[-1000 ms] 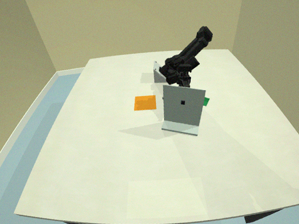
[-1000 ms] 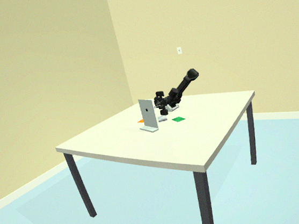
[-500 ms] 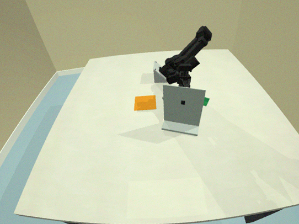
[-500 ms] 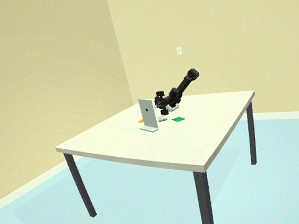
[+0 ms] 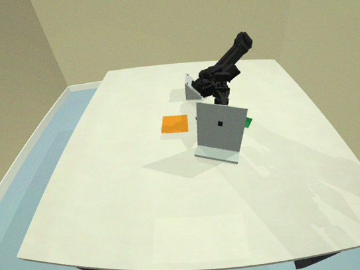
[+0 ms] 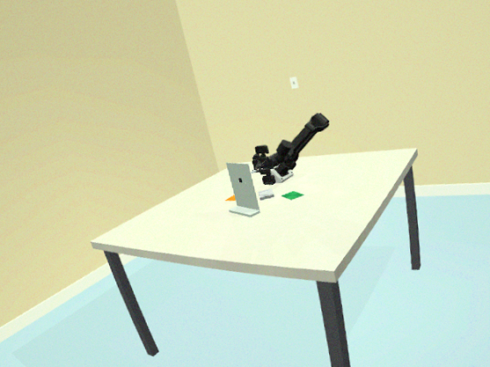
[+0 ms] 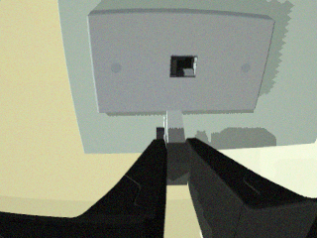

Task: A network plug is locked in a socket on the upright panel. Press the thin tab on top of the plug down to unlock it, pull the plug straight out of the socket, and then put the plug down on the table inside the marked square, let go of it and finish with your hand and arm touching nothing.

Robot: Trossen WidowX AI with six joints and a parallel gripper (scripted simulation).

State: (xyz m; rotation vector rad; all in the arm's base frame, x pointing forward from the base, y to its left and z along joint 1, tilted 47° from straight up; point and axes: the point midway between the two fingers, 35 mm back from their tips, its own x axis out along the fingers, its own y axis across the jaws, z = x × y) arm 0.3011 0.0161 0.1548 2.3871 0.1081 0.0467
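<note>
Right now the orange square is 21 cm to the right of my gripper tip, 16 cm below it and 8 cm behind it. Also, from my gripper tip: network plug: right at my gripper tip; green square: 16 cm below, 11 cm behind, 9 cm to the left; grey upright panel: 9 cm ahead, 6 cm below, 2 cm to the right.
</note>
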